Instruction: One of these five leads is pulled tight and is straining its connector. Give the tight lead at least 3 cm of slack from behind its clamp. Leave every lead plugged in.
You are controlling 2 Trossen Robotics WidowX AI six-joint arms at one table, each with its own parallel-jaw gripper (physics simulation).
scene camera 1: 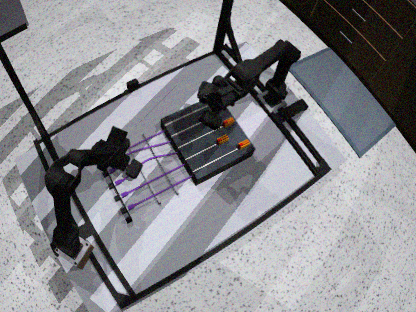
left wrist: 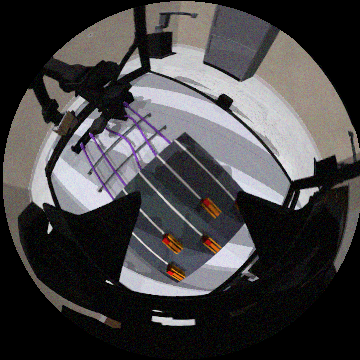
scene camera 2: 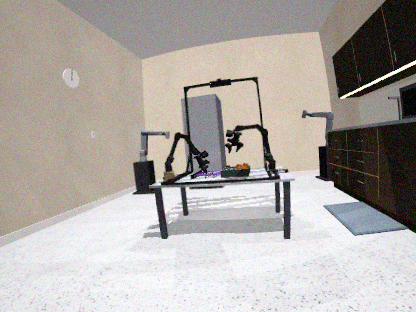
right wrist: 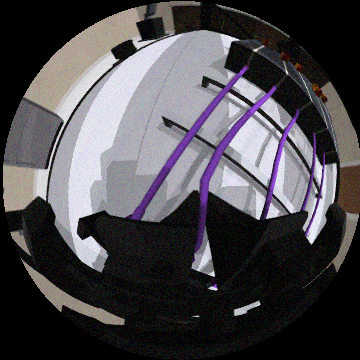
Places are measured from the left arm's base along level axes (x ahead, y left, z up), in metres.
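Pixels of known places: left gripper, fingertip midpoint: (scene camera 1: 202, 109) (left wrist: 190, 196) (scene camera 2: 232, 152); right gripper, fingertip midpoint: (scene camera 1: 123, 160) (left wrist: 126, 118) (right wrist: 199, 195); left arm's base, origin of the base link: (scene camera 1: 272, 99) (left wrist: 257, 266) (scene camera 2: 272, 169); right arm's base, origin of the base link: (scene camera 1: 71, 247) (left wrist: 58, 119) (scene camera 2: 168, 171).
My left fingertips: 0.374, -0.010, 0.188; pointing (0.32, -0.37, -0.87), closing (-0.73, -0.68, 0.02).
For each thing: its middle in the pictures, then the offset to it from my left fingertips, as dx, dy, dz. "pt": a spot on its surface instead.
- dark plug strip, surface spot: (scene camera 1: 120, 199) pt +0.378, +0.076, -0.188
- second lead, surface spot: (right wrist: 220, 150) pt +0.259, -0.061, -0.177
- outermost lead, surface spot: (right wrist: 175, 155) pt +0.276, -0.086, -0.185
- middle lead, surface spot: (right wrist: 279, 155) pt +0.221, -0.007, -0.185
Five purple leads run from a dark plug strip (scene camera 1: 120, 199) towards a dark box (scene camera 1: 220, 170) (left wrist: 192, 172) (right wrist: 237, 57), where white lines lead to orange-and-red blocks (scene camera 1: 222, 140) (left wrist: 172, 243). My right gripper (scene camera 1: 124, 165) (scene camera 2: 205, 170) (right wrist: 199, 195) is shut on the second lead (right wrist: 220, 150) from the left in the right wrist view, which bends at the fingertips. The outermost lead (right wrist: 175, 155) beside it runs straight. The middle lead (right wrist: 280, 155) is curved. Fingers partly hide the plug ends. My left gripper (scene camera 1: 212, 117) (scene camera 2: 234, 149) (left wrist: 190, 196) is open and empty above the box.
Two thin dark rails (right wrist: 192, 134) (right wrist: 250, 100) cross beneath the leads between the plug strip and the box. The black table frame (scene camera 1: 220, 250) surrounds the work area, with a tall upright (scene camera 1: 223, 27) near the left arm.
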